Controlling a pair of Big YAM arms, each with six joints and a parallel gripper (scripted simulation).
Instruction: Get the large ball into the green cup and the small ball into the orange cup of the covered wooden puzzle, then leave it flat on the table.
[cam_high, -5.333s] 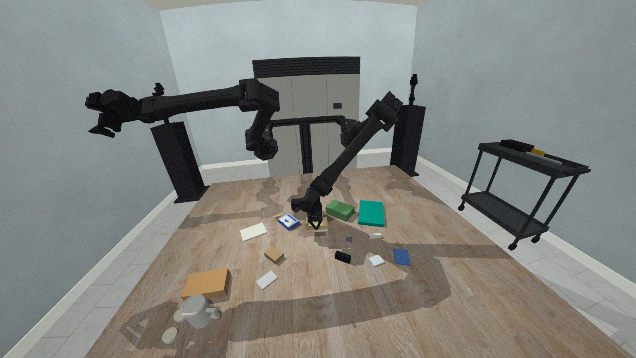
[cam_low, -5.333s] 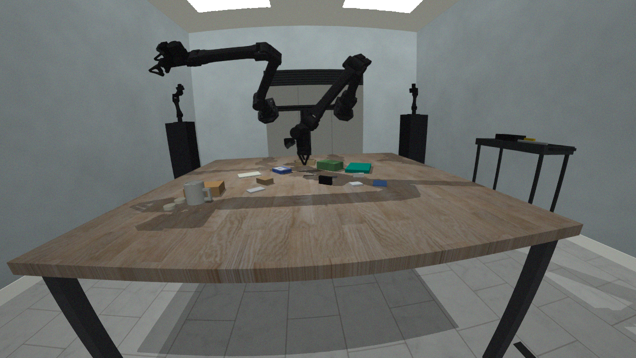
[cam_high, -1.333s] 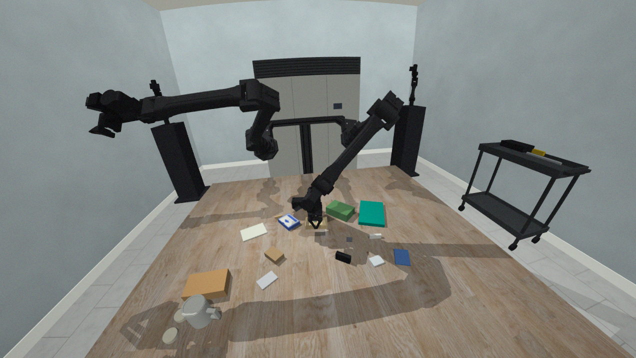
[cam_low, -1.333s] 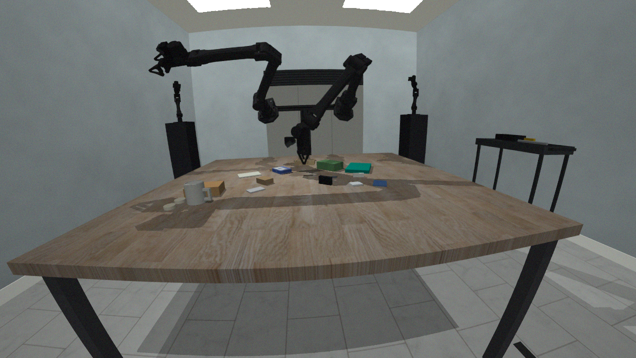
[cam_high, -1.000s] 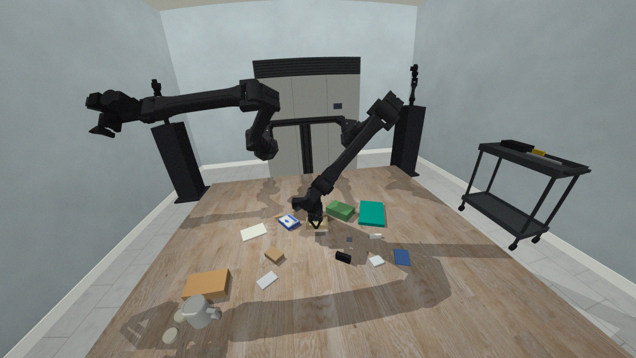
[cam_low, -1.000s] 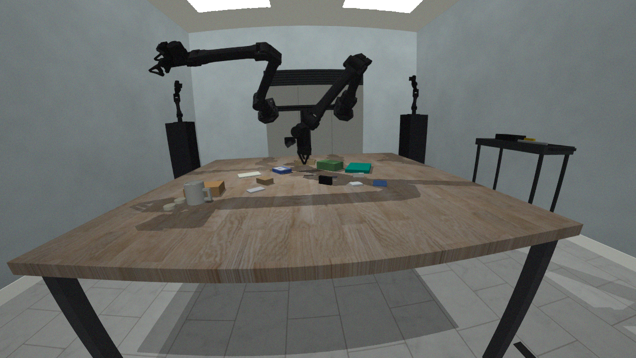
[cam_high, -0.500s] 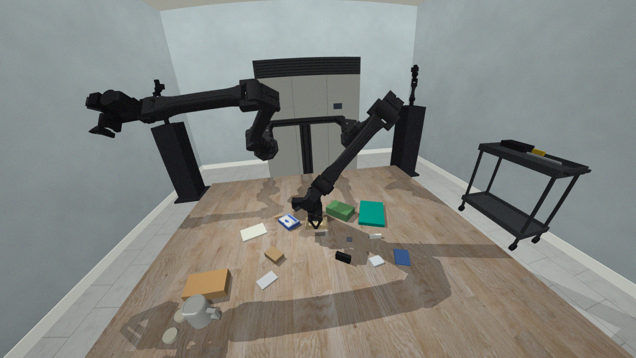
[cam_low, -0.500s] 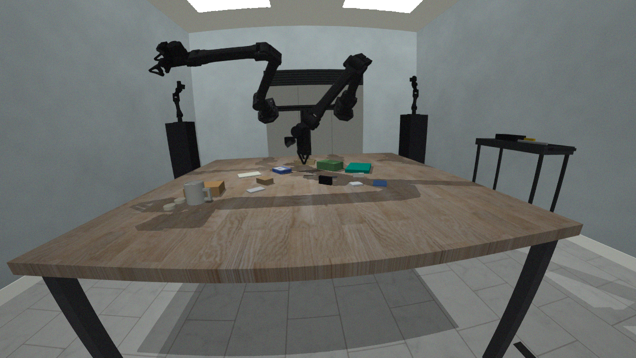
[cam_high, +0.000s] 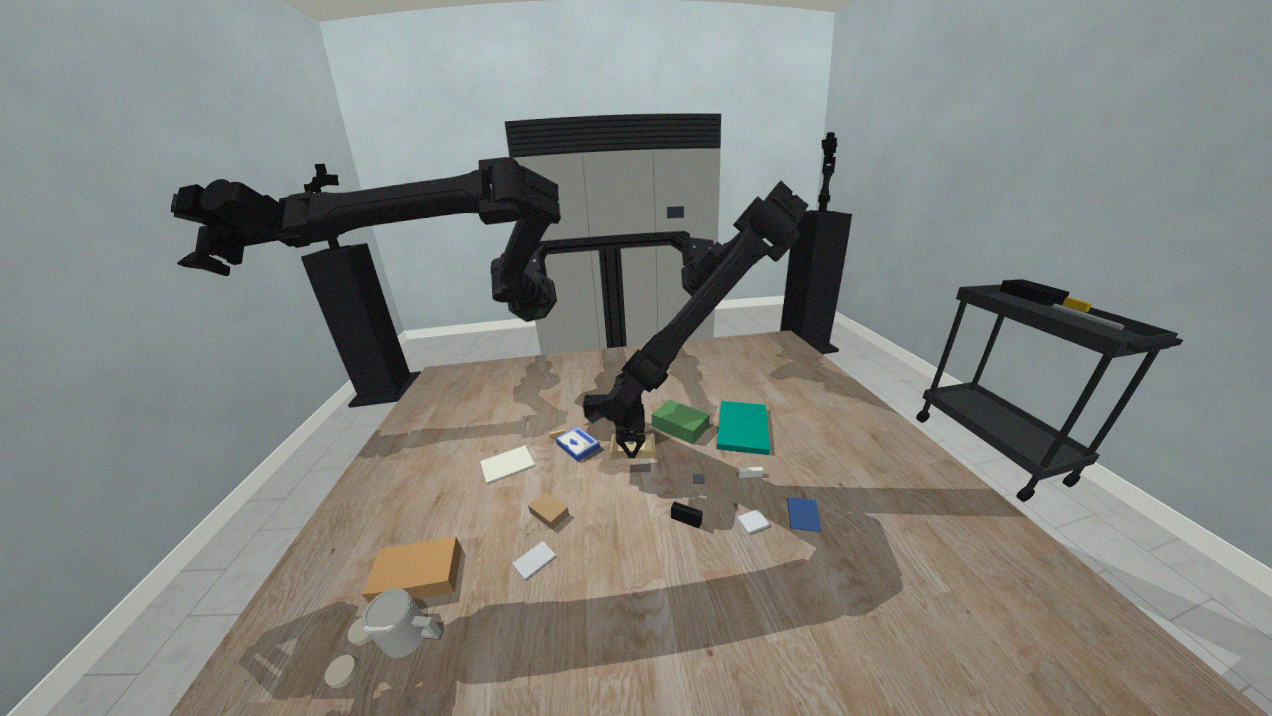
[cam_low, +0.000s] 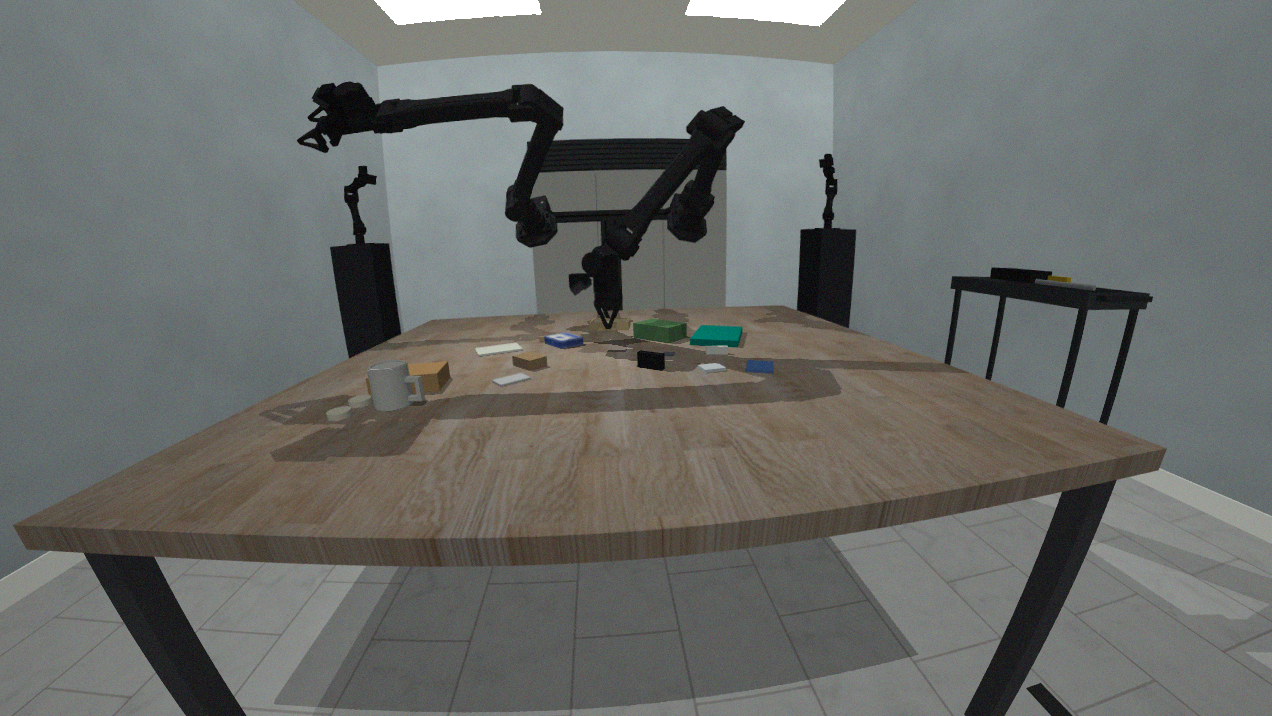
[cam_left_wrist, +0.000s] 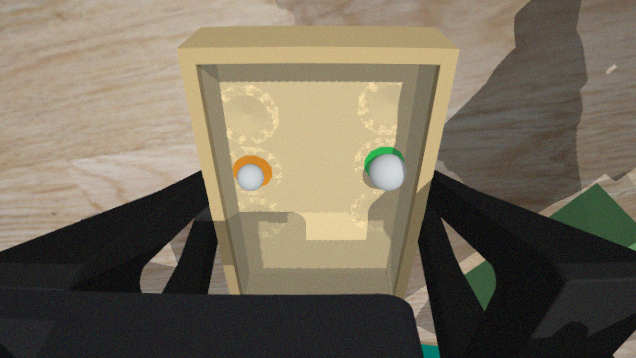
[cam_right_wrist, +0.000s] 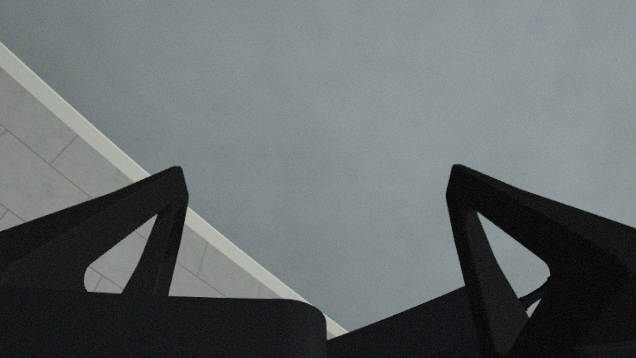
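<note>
The covered wooden puzzle is 10 mm below my left hand. The rest, counted from my left hand: green block (170 mm to the left, 140 mm behind, 60 mm below); then black block (190 mm ahead, 80 mm to the left, 60 mm below); then tan block (220 mm to the right, 100 mm ahead, 70 mm below).
</note>
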